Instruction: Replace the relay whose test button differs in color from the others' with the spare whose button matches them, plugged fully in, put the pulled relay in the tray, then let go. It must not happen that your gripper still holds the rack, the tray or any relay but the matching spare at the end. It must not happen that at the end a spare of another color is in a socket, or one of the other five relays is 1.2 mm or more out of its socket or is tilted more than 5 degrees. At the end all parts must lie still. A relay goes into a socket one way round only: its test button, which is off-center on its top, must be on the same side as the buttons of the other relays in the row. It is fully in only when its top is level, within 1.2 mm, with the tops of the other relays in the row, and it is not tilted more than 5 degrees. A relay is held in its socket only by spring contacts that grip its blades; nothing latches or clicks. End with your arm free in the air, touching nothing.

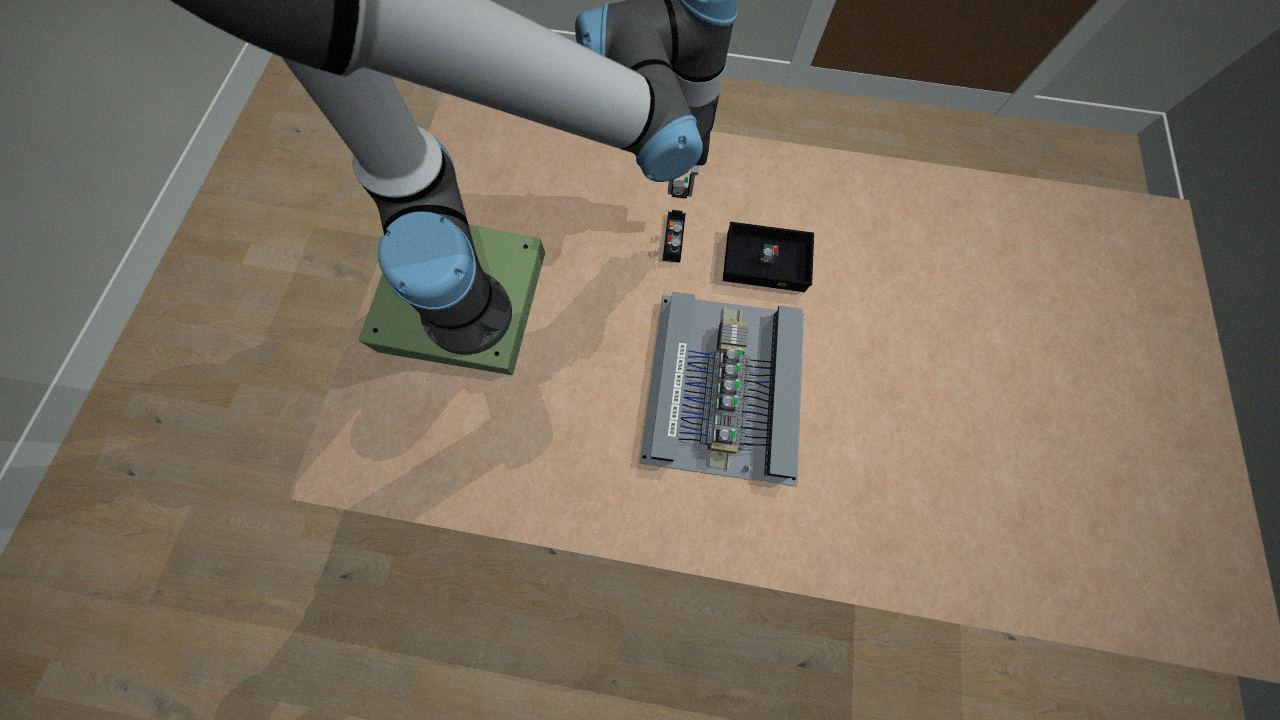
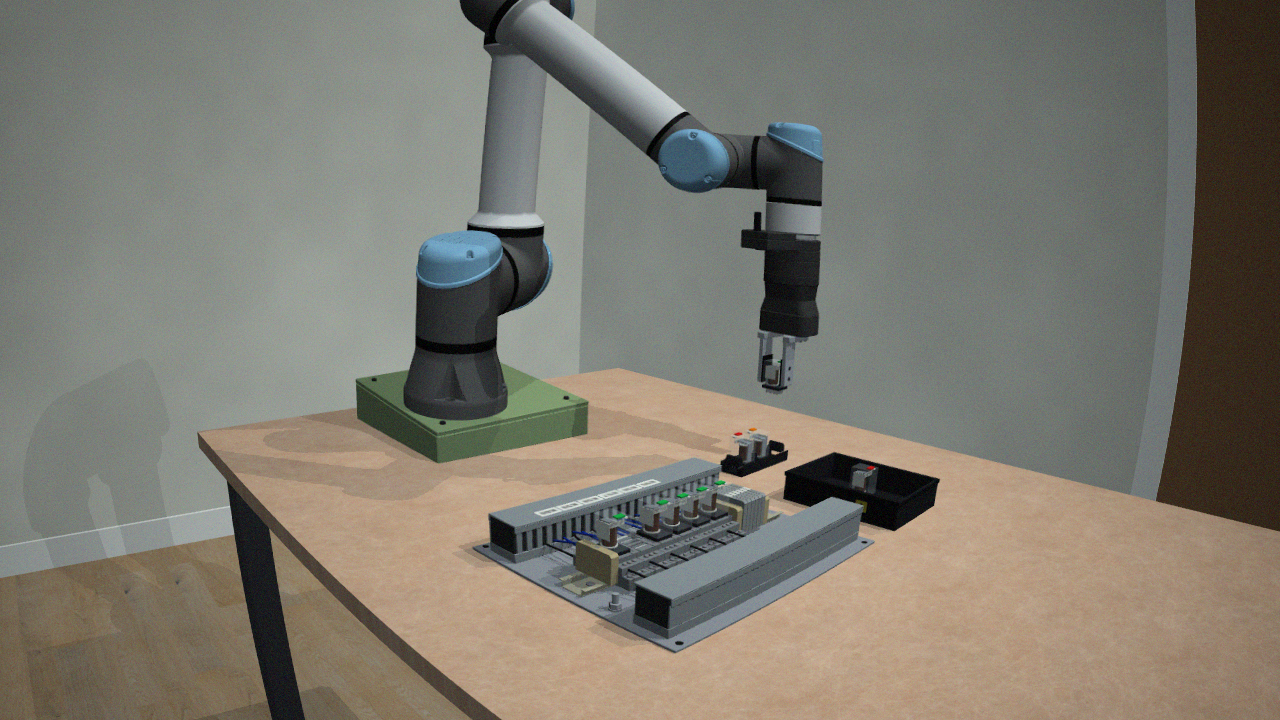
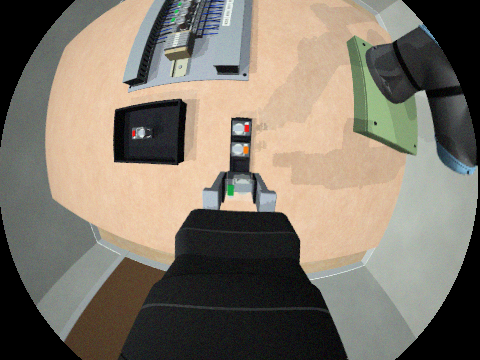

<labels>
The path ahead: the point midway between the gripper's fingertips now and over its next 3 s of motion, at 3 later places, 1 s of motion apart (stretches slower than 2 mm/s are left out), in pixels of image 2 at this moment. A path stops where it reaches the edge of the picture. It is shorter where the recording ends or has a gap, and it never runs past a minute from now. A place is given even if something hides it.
My gripper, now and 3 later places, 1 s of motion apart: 774,383; 767,389; 742,406; 710,427
</labels>
